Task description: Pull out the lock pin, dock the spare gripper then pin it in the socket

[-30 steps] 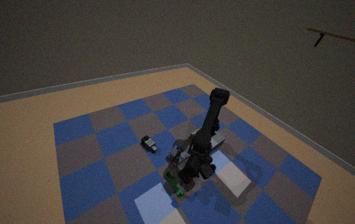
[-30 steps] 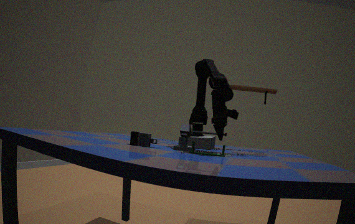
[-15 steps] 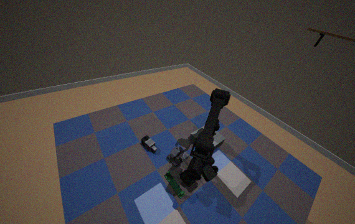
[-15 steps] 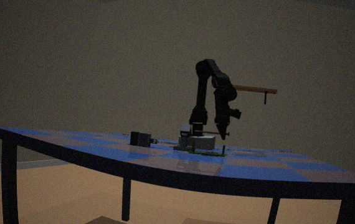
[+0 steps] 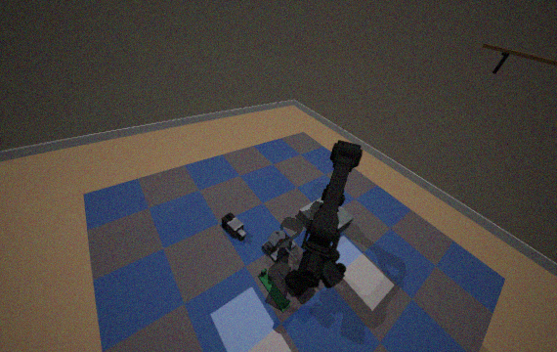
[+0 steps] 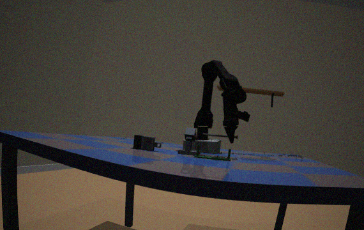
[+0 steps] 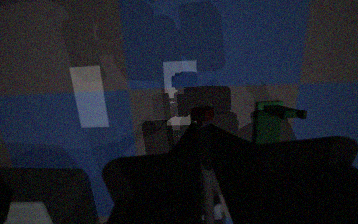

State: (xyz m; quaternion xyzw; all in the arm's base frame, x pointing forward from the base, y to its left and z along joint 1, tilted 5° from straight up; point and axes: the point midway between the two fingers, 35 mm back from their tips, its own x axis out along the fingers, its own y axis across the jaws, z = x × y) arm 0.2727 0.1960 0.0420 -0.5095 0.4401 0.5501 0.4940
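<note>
Right now the green rack is 100 mm ahead of my gripper tip, 50 mm to the right of it and 40 mm below it. Round my gripper tip: socket: 10 mm ahead, 180 mm to the right, 10 mm below; spare gripper: 120 mm ahead, 330 mm to the right, 40 mm below.
</note>
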